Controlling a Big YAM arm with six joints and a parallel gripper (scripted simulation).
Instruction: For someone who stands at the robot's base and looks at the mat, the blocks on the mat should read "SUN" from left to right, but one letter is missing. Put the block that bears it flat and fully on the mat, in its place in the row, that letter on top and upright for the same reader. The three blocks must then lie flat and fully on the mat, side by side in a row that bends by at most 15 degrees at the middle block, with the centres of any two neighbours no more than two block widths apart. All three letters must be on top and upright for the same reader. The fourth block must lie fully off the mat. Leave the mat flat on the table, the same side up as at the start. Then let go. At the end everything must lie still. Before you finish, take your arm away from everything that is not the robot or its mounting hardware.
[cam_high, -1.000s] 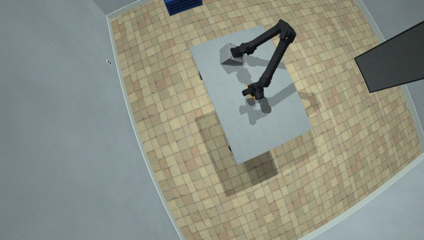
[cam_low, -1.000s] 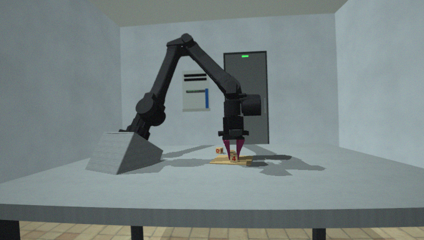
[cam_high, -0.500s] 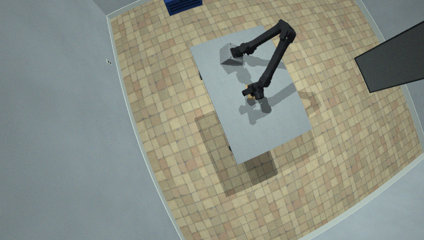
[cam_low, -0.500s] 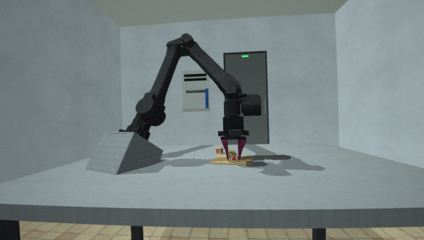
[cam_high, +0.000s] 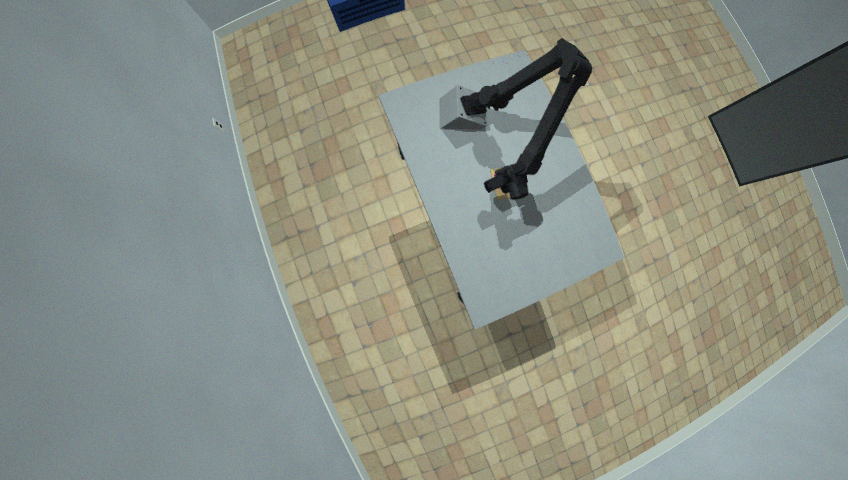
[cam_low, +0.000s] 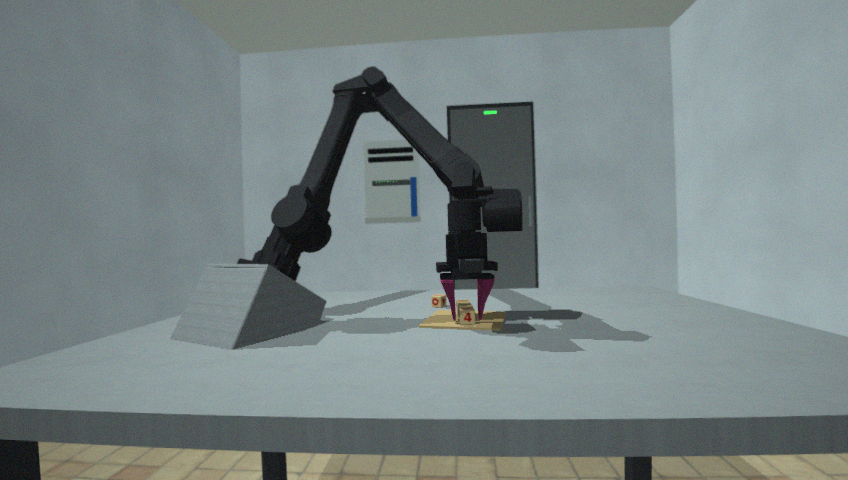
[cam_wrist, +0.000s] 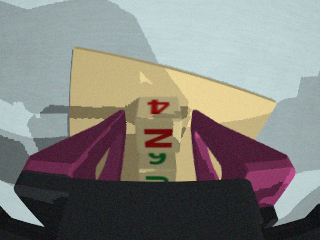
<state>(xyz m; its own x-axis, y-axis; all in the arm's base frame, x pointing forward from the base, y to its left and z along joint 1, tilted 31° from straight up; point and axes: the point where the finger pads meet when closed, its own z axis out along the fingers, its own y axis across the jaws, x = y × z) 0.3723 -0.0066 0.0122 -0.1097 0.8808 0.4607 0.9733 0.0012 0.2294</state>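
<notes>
Now: the wooden block right at my hand. Also, from my hand: mat 4 cm to the left, 2 cm below.
</notes>
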